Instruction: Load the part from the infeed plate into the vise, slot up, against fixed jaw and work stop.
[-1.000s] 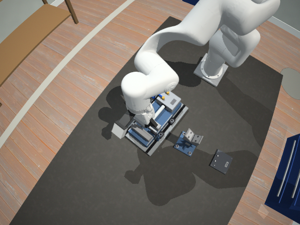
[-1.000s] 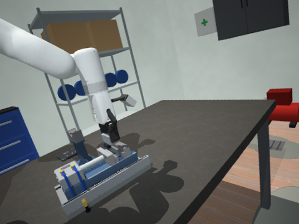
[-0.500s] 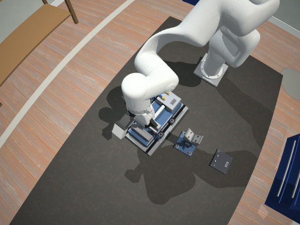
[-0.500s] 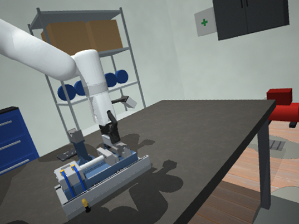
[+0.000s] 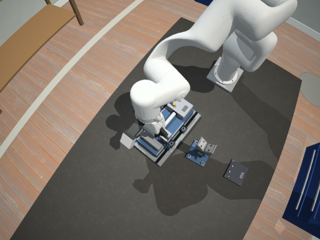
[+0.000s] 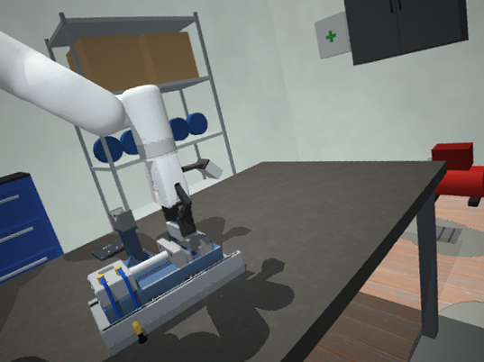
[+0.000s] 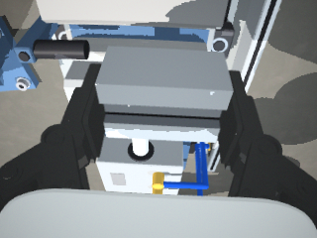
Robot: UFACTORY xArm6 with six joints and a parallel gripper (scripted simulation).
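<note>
Now: hand 60 mm above the fixed jaw, 40 mm short of it and 10 mm to the right of it. Also, from my hand: moving jaw 60 mm below, 30 mm to the left, 30 mm behind; then part right at my hand; then work stop 60 mm to the left, 50 mm below, 20 mm ahead.
</note>
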